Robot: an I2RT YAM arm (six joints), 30 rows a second.
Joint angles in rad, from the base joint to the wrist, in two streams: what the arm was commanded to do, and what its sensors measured. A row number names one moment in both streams.
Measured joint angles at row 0: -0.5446, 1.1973, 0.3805, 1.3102, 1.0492, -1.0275
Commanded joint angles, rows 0 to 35: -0.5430, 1.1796, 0.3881, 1.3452, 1.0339, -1.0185; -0.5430, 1.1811, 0.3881, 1.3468, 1.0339, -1.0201; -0.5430, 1.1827, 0.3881, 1.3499, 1.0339, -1.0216; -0.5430, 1.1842, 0.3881, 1.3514, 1.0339, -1.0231; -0.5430, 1.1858, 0.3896, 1.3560, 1.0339, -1.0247; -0.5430, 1.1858, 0.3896, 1.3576, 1.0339, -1.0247; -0.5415, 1.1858, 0.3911, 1.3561, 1.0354, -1.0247; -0.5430, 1.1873, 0.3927, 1.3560, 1.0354, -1.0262; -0.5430, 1.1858, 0.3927, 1.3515, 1.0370, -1.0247; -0.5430, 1.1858, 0.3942, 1.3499, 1.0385, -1.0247; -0.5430, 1.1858, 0.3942, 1.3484, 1.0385, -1.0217; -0.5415, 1.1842, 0.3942, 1.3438, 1.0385, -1.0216; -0.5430, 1.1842, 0.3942, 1.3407, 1.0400, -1.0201; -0.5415, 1.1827, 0.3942, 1.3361, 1.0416, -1.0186; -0.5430, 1.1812, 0.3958, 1.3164, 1.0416, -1.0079; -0.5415, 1.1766, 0.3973, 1.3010, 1.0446, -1.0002; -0.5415, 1.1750, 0.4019, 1.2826, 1.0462, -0.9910; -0.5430, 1.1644, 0.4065, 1.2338, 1.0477, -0.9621; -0.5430, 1.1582, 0.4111, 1.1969, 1.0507, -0.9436; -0.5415, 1.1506, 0.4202, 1.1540, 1.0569, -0.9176; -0.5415, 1.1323, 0.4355, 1.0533, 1.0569, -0.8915; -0.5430, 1.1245, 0.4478, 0.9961, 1.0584, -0.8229; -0.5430, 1.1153, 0.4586, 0.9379, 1.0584, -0.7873; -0.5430, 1.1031, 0.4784, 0.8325, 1.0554, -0.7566; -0.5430, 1.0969, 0.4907, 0.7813, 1.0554, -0.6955; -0.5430, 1.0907, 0.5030, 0.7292, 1.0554, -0.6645; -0.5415, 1.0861, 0.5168, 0.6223, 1.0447, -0.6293; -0.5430, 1.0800, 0.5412, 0.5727, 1.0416, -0.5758; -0.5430, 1.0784, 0.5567, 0.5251, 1.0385, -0.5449; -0.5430, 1.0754, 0.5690, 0.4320, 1.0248, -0.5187; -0.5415, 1.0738, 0.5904, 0.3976, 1.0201, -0.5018; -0.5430, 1.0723, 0.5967, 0.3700, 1.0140, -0.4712; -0.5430, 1.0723, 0.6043, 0.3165, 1.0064, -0.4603; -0.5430, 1.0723, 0.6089, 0.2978, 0.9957, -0.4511; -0.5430, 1.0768, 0.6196, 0.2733, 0.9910, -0.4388; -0.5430, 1.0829, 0.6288, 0.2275, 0.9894, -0.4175
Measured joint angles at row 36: -0.5419, 1.0954, 0.5816, 0.4648, 1.0271, -0.5423
